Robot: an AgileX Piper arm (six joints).
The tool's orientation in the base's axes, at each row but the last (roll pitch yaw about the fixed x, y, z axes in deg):
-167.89 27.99 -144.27
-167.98 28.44 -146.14
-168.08 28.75 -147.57
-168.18 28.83 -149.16
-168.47 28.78 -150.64
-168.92 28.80 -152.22
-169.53 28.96 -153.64
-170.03 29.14 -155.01
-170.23 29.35 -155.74
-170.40 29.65 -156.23
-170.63 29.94 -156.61
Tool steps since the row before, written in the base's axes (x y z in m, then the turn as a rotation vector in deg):
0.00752 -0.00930 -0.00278 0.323 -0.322 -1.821
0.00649 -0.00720 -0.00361 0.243 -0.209 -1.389
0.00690 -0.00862 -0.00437 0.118 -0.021 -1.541
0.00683 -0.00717 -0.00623 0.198 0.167 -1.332
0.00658 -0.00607 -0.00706 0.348 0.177 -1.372
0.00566 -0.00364 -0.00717 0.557 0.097 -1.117
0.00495 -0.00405 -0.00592 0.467 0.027 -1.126
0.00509 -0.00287 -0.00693 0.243 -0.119 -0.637
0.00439 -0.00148 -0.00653 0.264 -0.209 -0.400
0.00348 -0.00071 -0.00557 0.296 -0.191 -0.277
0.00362 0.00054 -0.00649 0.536 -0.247 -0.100
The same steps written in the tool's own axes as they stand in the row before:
0.00071 -0.01109 0.00521 0.789 -0.095 1.701
0.00051 -0.00859 0.00574 0.586 -0.039 1.299
0.00105 -0.00983 0.00658 0.664 0.209 1.380
0.00109 -0.00812 0.00835 0.418 0.305 1.254
0.00098 -0.00684 0.00907 0.319 0.262 1.366
0.00055 -0.00424 0.00886 0.067 0.067 1.248
0.00056 -0.00456 0.00741 0.169 0.037 1.207
0.00040 -0.00335 0.00842 0.162 -0.097 0.666
0.00024 -0.00186 0.00778 0.061 -0.223 0.469
0.00024 -0.00098 0.00653 -0.031 -0.234 0.381
0.00017 0.00027 0.00744 -0.291 -0.388 0.351

